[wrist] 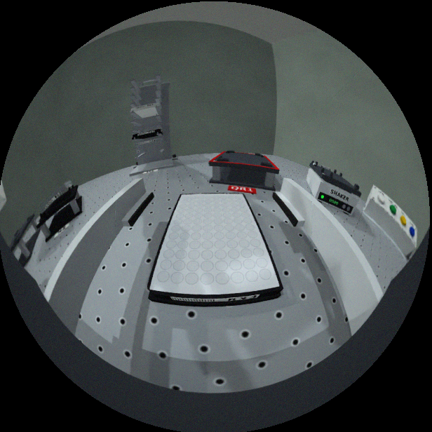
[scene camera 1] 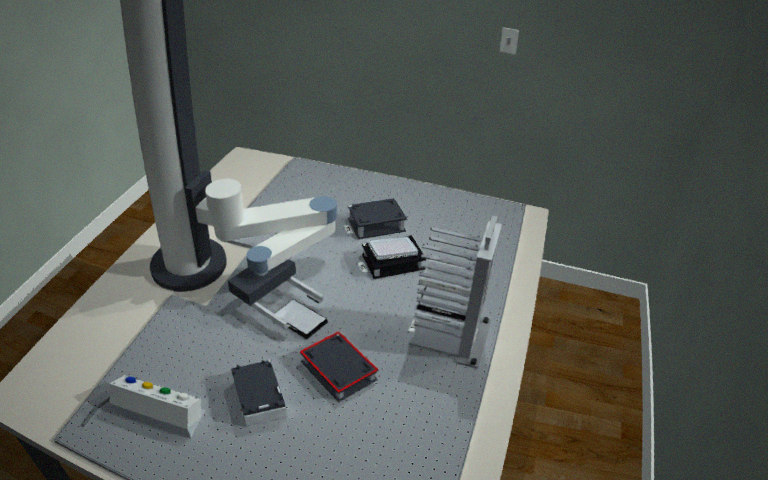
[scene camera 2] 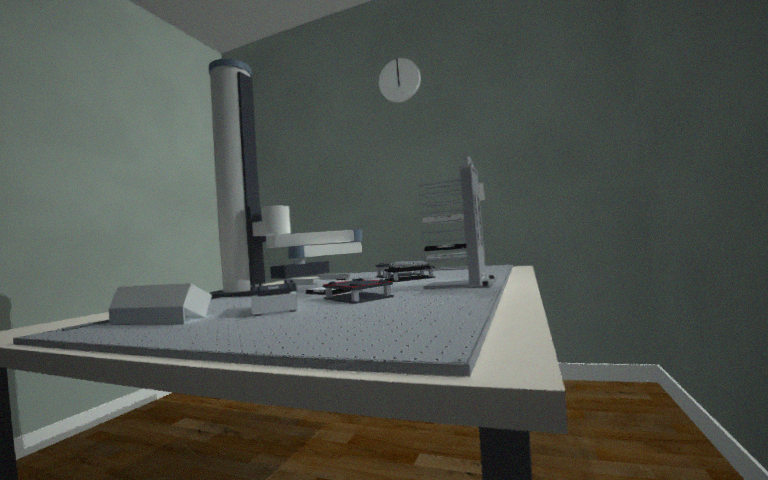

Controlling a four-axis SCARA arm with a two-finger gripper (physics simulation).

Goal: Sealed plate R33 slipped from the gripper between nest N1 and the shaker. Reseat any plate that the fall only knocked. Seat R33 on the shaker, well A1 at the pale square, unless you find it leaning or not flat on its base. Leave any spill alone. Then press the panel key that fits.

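Frame: origin at the arm's base, x right, y ahead, z up, level; centimetres.
Seen in the pictures: gripper, between the fingertips: (scene camera 1: 304,312) (scene camera 2: 332,279); arm's base, origin of its link: (scene camera 1: 188,265) (scene camera 2: 244,294).
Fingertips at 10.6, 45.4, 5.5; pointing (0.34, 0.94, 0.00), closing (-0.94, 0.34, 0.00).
Note:
Pixels of each thing's top centre, then the offset from my fingertips to it, as dx, dy, dz. "spot": a spot on its surface instead.
- Plate R33, centre of its top: (scene camera 1: 299,316) (scene camera 2: 328,288) -0.7, -1.9, -2.9
- dark-topped shaker, a spot on its surface: (scene camera 2: 274,302) spot: +34.1, +4.4, -1.7
- white-topped plate, centre of its top: (scene camera 1: 393,243) (scene camera 2: 407,259) -33.3, +14.3, +3.3
- black nest, a spot on its surface: (scene camera 1: 391,269) spot: -29.8, +15.2, -3.8
- key panel, centre of its top: (scene camera 1: 150,390) (scene camera 2: 158,284) +42.4, -21.6, +4.1
- red-rimmed nest, centre of its top: (scene camera 1: 338,359) (scene camera 2: 356,280) +12.6, +14.4, +0.3
- dark nest, centre of its top: (scene camera 1: 377,210) (scene camera 2: 396,262) -50.6, +3.6, +1.6
Plate R33 (scene camera 1: 303,318) (wrist: 215,245), white-topped with a black base, lies on the perforated deck and looks flat. Its end label faces the wrist camera. My gripper (scene camera 1: 304,312) (wrist: 212,183) is open, one finger on each side of the plate, with gaps between. The dark-topped shaker (scene camera 1: 257,387) (scene camera 2: 274,302) (wrist: 332,185) bears no plate; a small pale mark shows near one edge in scene camera 1. A white-topped plate (scene camera 1: 393,247) sits on a black nest (scene camera 1: 391,269); whether it is fully seated is unclear. The key panel (scene camera 1: 152,406) (scene camera 2: 150,305) (wrist: 387,212) has blue, yellow, green and white keys.
A red-rimmed nest (scene camera 1: 338,362) (scene camera 2: 357,284) (wrist: 244,160), labelled QR1, stands between R33 and the deck's front. A dark nest (scene camera 1: 377,211) stands at the back. A tall rack (scene camera 1: 475,305) (scene camera 2: 472,226) with plates on some shelves stands at the right. No spill is discernible.

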